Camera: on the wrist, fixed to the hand. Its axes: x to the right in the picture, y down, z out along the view.
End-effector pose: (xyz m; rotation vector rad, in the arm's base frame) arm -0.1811 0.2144 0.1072 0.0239 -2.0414 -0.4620
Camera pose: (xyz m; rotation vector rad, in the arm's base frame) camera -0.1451 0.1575 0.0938 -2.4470 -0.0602 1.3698
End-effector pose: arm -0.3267 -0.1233 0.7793 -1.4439 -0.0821 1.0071
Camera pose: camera -0.2853 -0.1573 0.8223 0.0932 -1.4900 -1.6132
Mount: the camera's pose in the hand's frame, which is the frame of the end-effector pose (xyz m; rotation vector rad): -0.0174 -0.0509 -0.0427 -0.0678 -0.0902 3.1371
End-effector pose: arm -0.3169 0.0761 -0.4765 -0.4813 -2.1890 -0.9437
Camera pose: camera -0.3144 0.0094 -0.4927 -2.2474 0.4755 0.8708
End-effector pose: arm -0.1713 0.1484 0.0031 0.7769 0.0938 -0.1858
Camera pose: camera -0.1992 0.1452 -0.0596 0.0698 -1.1884 2.6874
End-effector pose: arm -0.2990 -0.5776 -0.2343 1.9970 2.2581 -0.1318
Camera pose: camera -0.3489 -0.5947 -0.1903 2.2281 -1.9750 0.1770
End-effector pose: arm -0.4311 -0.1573 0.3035 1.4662 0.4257 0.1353
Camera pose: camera -0.4709 -0.1292 0.2551 -0.5499 2.0976 -2.1600
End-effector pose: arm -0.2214 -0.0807 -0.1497 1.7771 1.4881 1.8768
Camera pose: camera -0.2767 -0.0903 -0.1893 -1.1920 1.4115 -0.1713
